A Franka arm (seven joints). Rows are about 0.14 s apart.
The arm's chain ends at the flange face. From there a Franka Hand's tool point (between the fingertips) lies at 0.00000 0.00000 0.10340 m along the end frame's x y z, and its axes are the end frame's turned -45 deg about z.
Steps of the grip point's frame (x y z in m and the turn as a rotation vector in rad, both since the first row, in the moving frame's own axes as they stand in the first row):
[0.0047 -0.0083 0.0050 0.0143 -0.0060 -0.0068]
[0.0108 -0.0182 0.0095 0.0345 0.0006 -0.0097]
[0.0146 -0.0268 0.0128 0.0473 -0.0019 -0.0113]
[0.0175 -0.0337 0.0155 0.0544 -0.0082 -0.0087]
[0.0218 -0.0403 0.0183 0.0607 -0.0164 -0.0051]
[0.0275 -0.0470 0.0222 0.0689 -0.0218 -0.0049]
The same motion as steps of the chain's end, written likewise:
[-0.0011 -0.0086 0.0050 0.0059 -0.0144 -0.0068]
[-0.0027 -0.0180 0.0096 0.0248 -0.0240 -0.0097]
[-0.0050 -0.0260 0.0129 0.0321 -0.0348 -0.0113]
[-0.0069 -0.0328 0.0157 0.0327 -0.0443 -0.0087]
[-0.0074 -0.0407 0.0185 0.0313 -0.0545 -0.0051]
[-0.0072 -0.0493 0.0225 0.0333 -0.0641 -0.0049]

